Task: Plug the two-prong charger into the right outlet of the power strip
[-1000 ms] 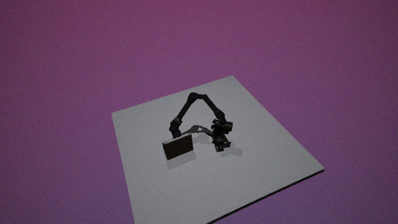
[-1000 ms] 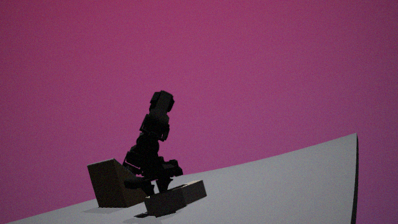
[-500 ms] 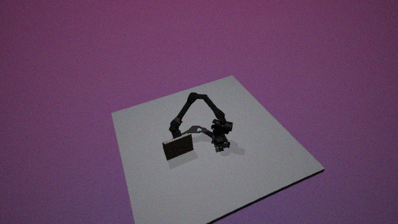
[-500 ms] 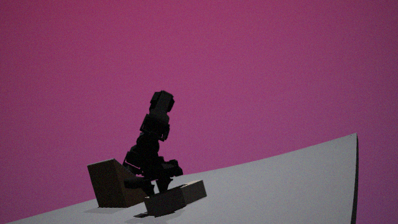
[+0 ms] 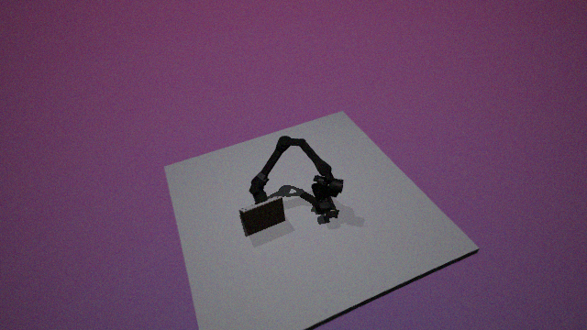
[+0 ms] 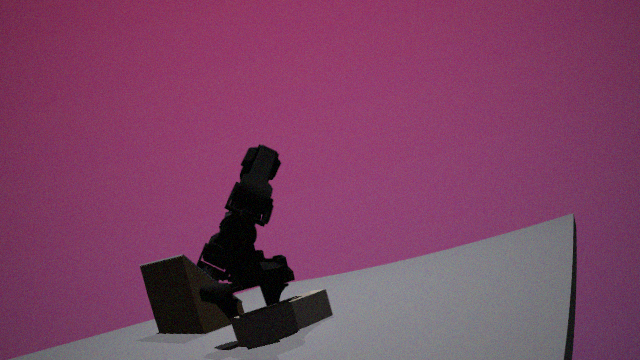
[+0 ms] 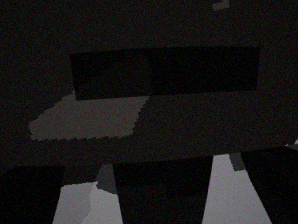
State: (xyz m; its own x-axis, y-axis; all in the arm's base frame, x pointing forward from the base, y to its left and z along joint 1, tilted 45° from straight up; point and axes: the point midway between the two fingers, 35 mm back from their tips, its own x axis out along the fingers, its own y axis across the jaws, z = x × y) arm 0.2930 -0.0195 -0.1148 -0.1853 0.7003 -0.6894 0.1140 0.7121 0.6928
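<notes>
Now: gripper tip 10 mm short of the dark two-prong charger and 10 mm below it.
</notes>
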